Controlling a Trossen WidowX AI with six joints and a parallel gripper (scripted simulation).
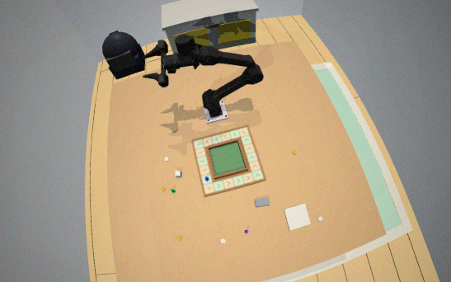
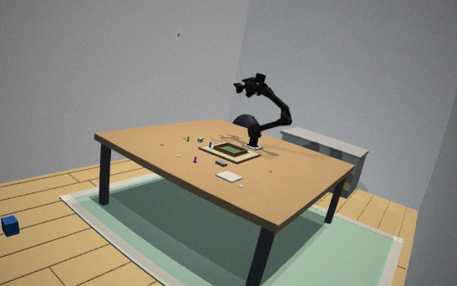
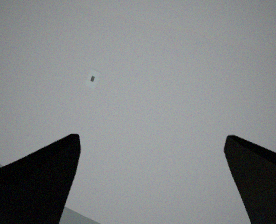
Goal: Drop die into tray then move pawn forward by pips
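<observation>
The white die lies 39 cm below my gripper tip and 32 cm ahead of it. Round my gripper tip: green dice tray (40 cm below, 31 cm ahead, 23 cm to the left); then blue pawn (38 cm below, 38 cm ahead, 12 cm to the left); then green pawn (40 cm ahead, 39 cm below, 4 cm to the right).
</observation>
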